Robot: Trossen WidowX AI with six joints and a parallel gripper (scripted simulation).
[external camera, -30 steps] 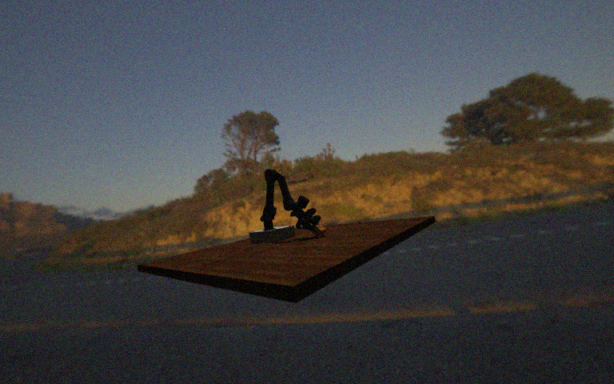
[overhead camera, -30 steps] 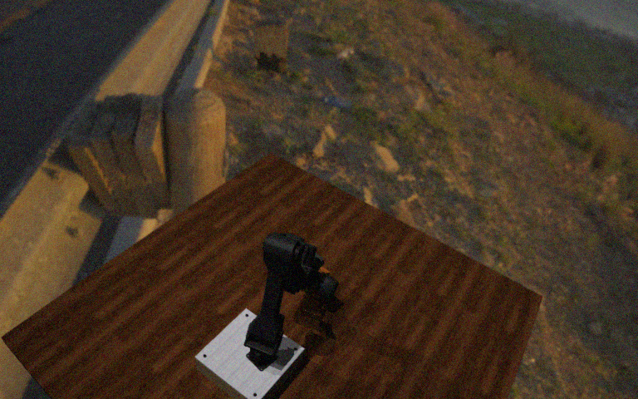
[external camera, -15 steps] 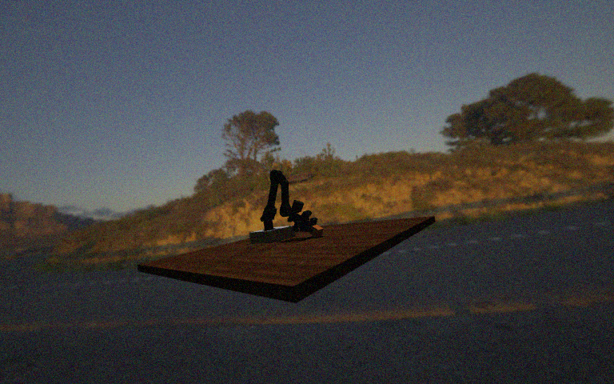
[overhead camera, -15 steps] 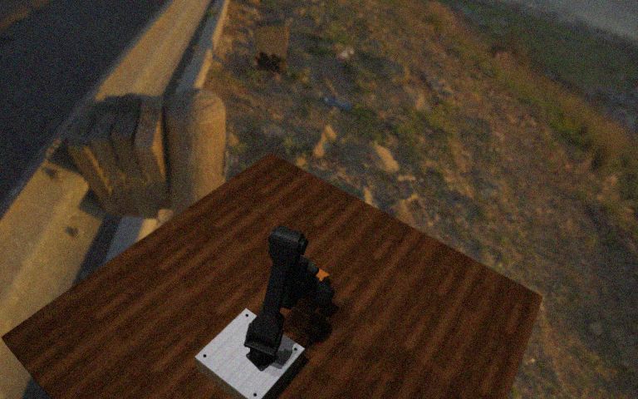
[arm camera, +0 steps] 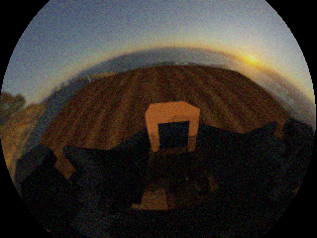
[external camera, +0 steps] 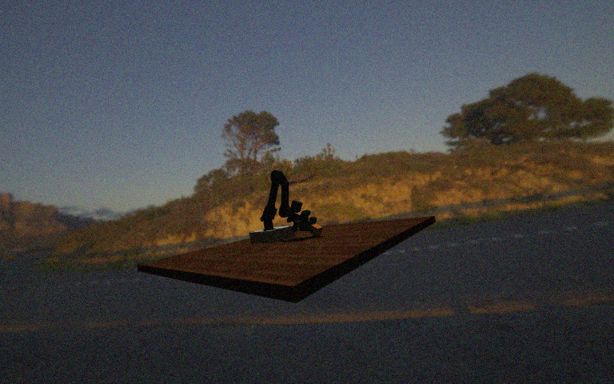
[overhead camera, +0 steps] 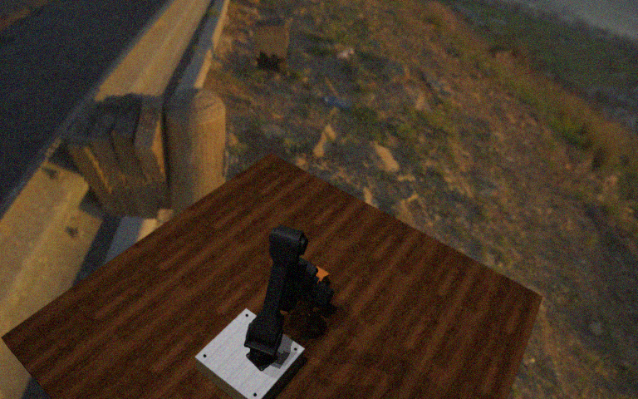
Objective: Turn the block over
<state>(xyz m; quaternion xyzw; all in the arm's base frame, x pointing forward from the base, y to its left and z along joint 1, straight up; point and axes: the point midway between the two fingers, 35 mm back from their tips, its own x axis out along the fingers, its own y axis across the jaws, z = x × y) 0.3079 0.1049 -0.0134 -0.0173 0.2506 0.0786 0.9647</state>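
Right now my gripper tip is 1 cm past the block.
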